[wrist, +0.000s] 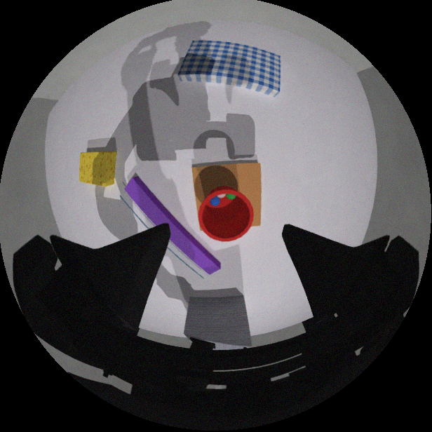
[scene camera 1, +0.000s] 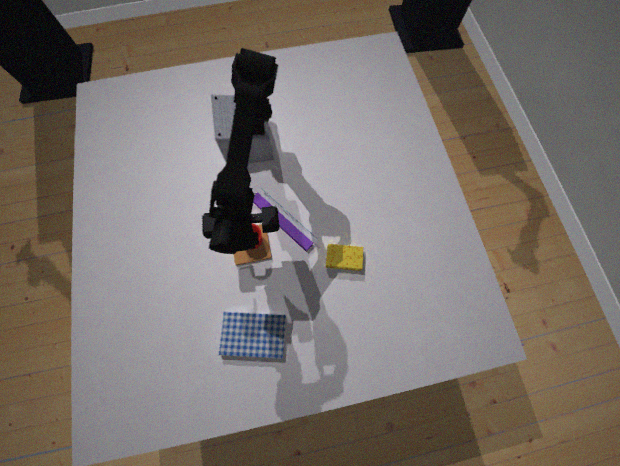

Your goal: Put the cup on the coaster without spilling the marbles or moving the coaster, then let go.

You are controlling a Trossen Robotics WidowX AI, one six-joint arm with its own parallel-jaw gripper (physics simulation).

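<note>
The red cup (scene camera 1: 257, 235) (wrist: 226, 220) stands upright on the orange-brown coaster (scene camera 1: 253, 258) (wrist: 250, 182); its base lies within the coaster's outline in the wrist view. Blue, green and whitish marbles show inside the cup, and no marble shows outside it. My gripper (scene camera 1: 242, 221) (wrist: 228, 230) is open and empty, above the cup, with one black finger to each side of it in the wrist view and a gap on both sides. In the scene view the arm and gripper hide most of the cup and part of the coaster.
A purple bar (scene camera 1: 283, 220) (wrist: 155, 206) lies diagonally near the coaster. A yellow sponge (scene camera 1: 344, 257) (wrist: 98, 168) lies beyond it. A blue-and-white checked block (scene camera 1: 253, 335) (wrist: 232, 65) lies in front of the coaster. A grey box (scene camera 1: 224, 116) (wrist: 217, 317) stands near the arm's base.
</note>
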